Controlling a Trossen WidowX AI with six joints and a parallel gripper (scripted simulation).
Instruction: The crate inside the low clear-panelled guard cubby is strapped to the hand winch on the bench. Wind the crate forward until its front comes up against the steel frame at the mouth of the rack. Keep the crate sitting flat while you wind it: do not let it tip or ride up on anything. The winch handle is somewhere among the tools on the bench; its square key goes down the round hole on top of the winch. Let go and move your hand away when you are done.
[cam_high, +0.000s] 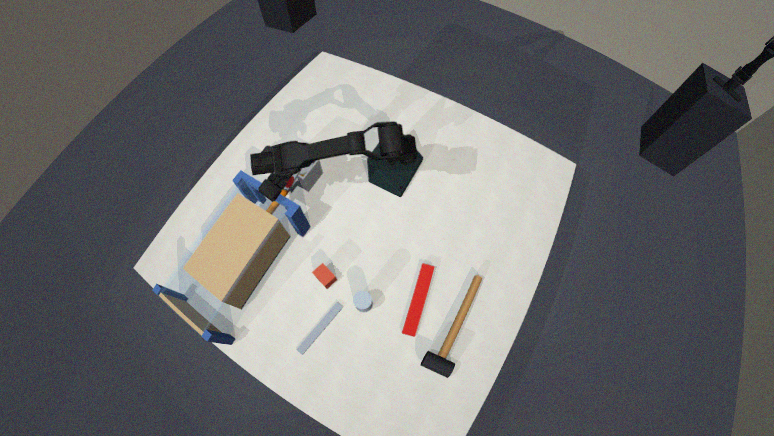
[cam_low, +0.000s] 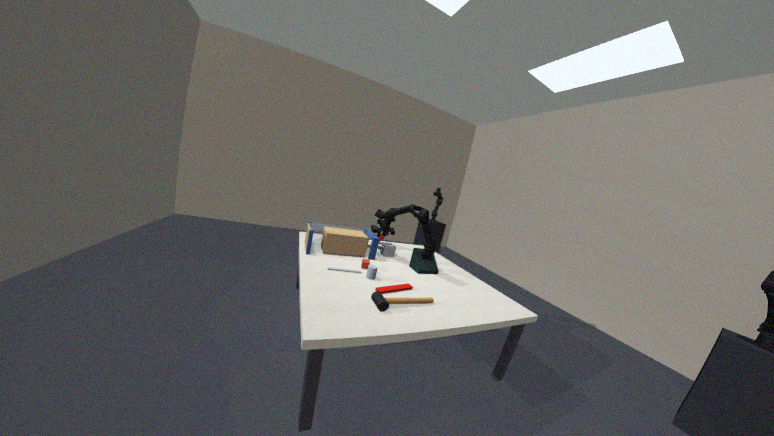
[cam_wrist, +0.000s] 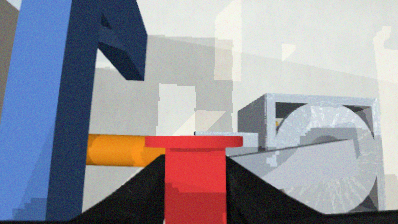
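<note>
My gripper tip is 40 mm past the winch handle, 30 mm above it and 10 mm to the right of it. Round my gripper tip: grey winch 110 mm behind, 100 mm below, 10 mm to the right; then blue frame post 60 mm ahead, 30 mm below; then red knob 20 mm to the left.
</note>
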